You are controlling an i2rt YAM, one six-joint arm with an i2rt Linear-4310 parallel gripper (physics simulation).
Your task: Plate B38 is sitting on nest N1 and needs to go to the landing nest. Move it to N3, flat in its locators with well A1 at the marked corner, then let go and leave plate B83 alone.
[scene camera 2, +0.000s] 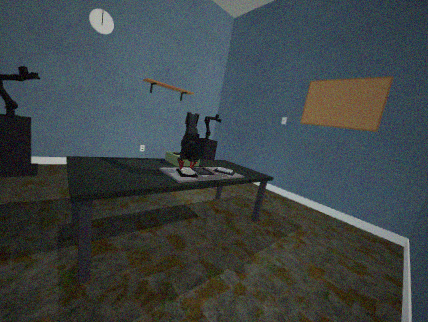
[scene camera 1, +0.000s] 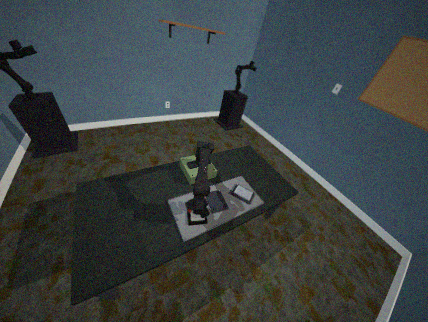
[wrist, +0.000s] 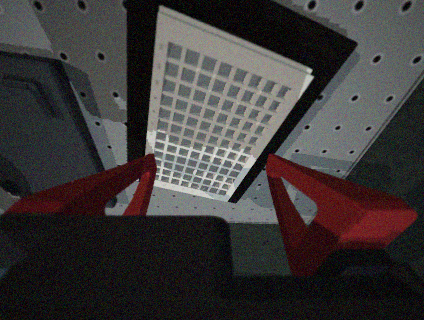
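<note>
A white multi-well plate (scene camera 1: 199,217) (scene camera 2: 187,171) (wrist: 215,106) sits in a black nest (wrist: 137,75) at the near left of the grey board. No label on it is legible, so its name and corner A1 cannot be told. My gripper (scene camera 2: 187,166) (wrist: 211,160) is open, with its red fingertips apart near the plate's lower end in the wrist view, one toward each long side; contact cannot be told. A dark nest (scene camera 1: 216,201) (wrist: 40,120) without a plate lies beside it. Another pale plate (scene camera 1: 243,192) (scene camera 2: 223,170) sits in a holder at the board's right.
The perforated grey board (scene camera 1: 185,232) (wrist: 380,30) lies on the dark table (scene camera 1: 110,240) (scene camera 2: 110,185). A green block-like fixture (scene camera 1: 191,171) (scene camera 2: 172,158) stands behind the board, close to the arm. Two more arms on black pedestals (scene camera 1: 42,120) (scene camera 1: 233,107) stand off the table.
</note>
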